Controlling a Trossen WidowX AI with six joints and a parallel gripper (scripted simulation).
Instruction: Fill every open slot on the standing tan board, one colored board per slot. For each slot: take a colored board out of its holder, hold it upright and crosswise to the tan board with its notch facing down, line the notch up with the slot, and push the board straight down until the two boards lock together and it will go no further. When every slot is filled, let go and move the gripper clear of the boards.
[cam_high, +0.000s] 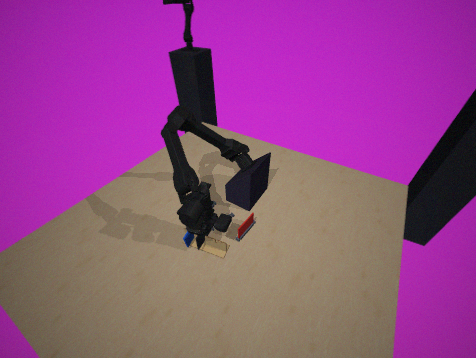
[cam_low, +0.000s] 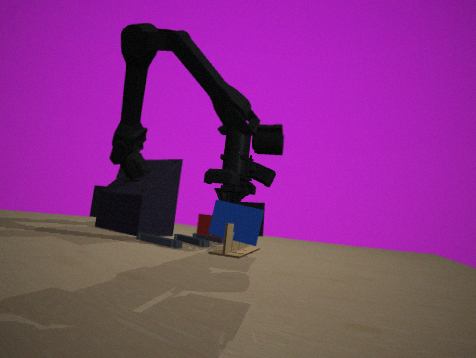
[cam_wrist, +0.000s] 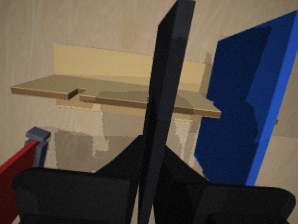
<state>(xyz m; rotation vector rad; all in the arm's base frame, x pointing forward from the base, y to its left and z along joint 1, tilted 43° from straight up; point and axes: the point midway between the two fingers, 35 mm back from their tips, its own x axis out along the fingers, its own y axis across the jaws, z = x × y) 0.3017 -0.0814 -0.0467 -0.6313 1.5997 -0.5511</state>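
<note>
Now: the tan board 30 mm ahead of my gripper tip and 30 mm below it. The rest, counted from my gripper tip: black board (30 mm ahead); blue board (30 mm ahead, 50 mm to the right, 10 mm below); red board (100 mm behind, 120 mm to the left, 30 mm below).
</note>
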